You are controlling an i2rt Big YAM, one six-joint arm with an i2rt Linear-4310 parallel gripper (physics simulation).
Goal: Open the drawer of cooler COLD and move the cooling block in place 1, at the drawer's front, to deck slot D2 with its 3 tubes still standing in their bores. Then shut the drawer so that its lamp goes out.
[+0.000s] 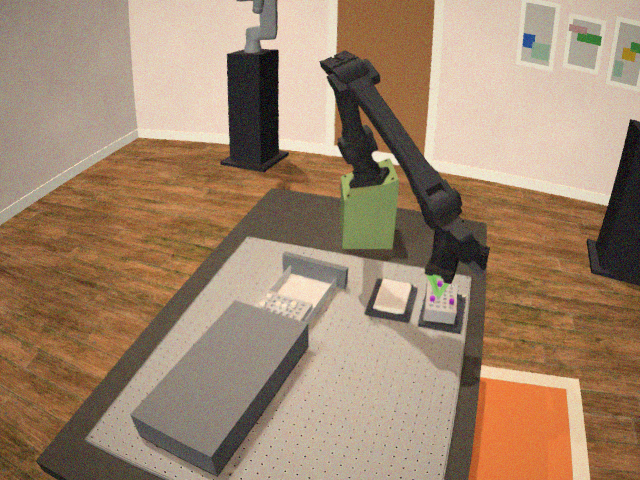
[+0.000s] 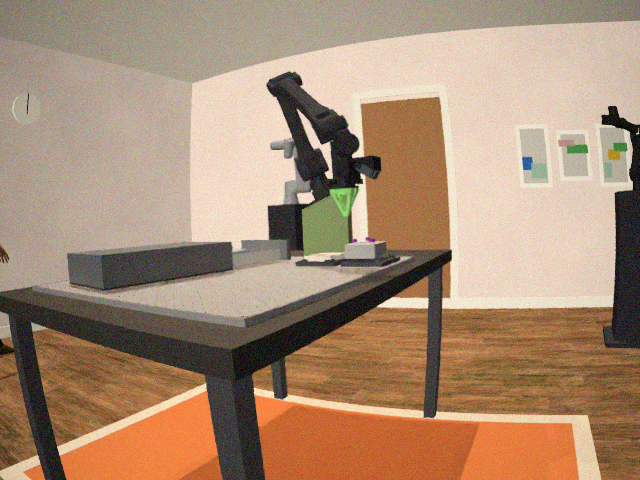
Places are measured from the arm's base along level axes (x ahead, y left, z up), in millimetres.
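Pixels of known places: gripper, between the fingertips: (image 1: 437,295) (image 2: 346,216); arm's base, origin of its link: (image 1: 370,179) (image 2: 327,198).
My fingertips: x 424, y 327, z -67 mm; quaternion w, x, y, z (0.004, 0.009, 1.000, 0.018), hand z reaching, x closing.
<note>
For each thing: its middle in the pictures, then the offset to it from my fingertips. "spot": a spot on its surface instead. Level surfaces: height alone.
- grey cooler, a spot on its surface: (image 1: 222,377) spot: dx +406, dy -354, dz -54 mm
- block with pale tubes, middle of its body: (image 1: 284,312) dx +104, dy -362, dz -95 mm
- light grey cooling block, middle of its body: (image 1: 440,302) (image 2: 366,249) dx -106, dy +1, dz -96 mm
- right-hand dark deck slot, a spot on its surface: (image 1: 440,326) (image 2: 362,262) spot: dx -40, dy +21, dz -125 mm
- second dark deck slot, a spot on its surface: (image 1: 369,308) spot: dx -38, dy -181, dz -125 mm
- pale flat piece, middle of its body: (image 1: 392,296) (image 2: 326,256) dx -107, dy -137, dz -118 mm
- perforated board, height of its surface: dz -136 mm
The grey cooler (image 1: 222,377) (image 2: 165,266) has its drawer (image 1: 315,268) (image 2: 264,249) open. The drawer's front place shows a bare pale floor; a block with pale tubes (image 1: 285,305) sits behind it, partly under the housing. A light grey cooling block (image 1: 439,314) (image 2: 364,251) sits on the right-hand dark deck slot (image 1: 440,326) (image 2: 361,262), with three purple-capped tubes (image 1: 432,298) (image 2: 370,239) upright in it. My gripper (image 1: 439,296) (image 2: 345,214), with green fingers, is shut and empty, pointing down above this block, clear of the tubes. No slot label or lamp is legible.
A second dark deck slot (image 1: 369,308) beside it carries a pale flat piece (image 1: 393,296). The green arm pedestal (image 1: 368,219) (image 2: 324,229) stands at the table's back, between the drawer and the slots. The perforated board (image 1: 377,387) (image 2: 222,299) lies under the cooler and slots.
</note>
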